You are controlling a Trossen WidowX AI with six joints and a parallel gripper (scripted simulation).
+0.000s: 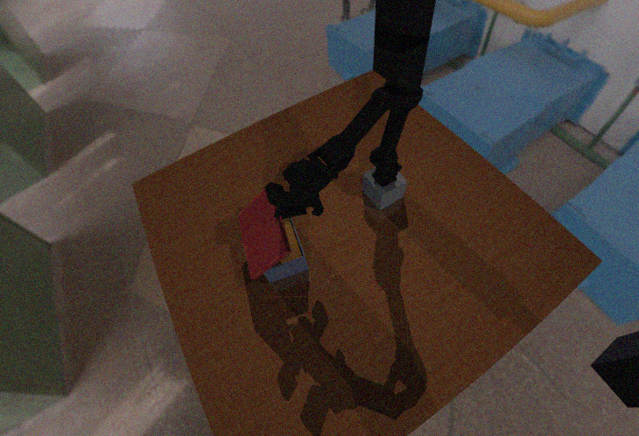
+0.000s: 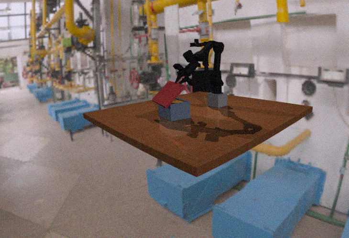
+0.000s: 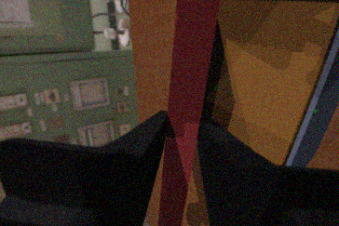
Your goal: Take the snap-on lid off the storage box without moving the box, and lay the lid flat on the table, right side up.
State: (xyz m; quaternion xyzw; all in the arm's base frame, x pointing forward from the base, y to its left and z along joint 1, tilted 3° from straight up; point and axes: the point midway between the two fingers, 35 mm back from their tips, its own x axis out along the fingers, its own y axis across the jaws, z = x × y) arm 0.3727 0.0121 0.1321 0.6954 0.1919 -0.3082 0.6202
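Right now my gripper tip is 6 cm short of the red lid, 5 cm above it and 2 cm to the left of it. The rest, counted from my gripper tip: storage box: 16 cm below, 3 cm ahead.
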